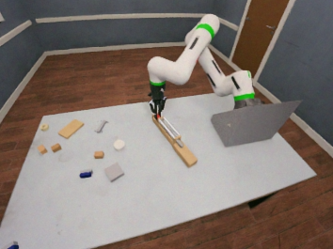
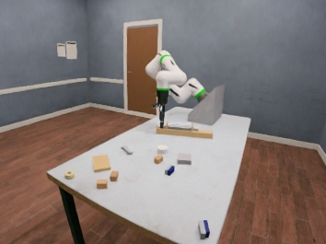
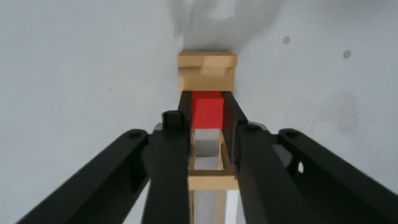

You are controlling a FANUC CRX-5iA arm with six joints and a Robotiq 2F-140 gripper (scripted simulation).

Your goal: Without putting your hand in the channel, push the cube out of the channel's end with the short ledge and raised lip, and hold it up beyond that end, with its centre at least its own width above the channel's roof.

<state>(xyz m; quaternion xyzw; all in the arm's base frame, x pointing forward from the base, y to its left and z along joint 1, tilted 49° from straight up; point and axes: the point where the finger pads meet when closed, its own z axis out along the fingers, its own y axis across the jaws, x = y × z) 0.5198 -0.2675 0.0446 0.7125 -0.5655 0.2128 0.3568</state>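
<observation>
The red cube is 3 cm below my hand. Round my hand: tan channel: 4 cm behind, 14 cm to the left, 3 cm below; then white disc: 29 cm ahead, 15 cm to the left, 6 cm below; then thin grey stick: 6 cm behind, 21 cm to the left, 3 cm below.
</observation>
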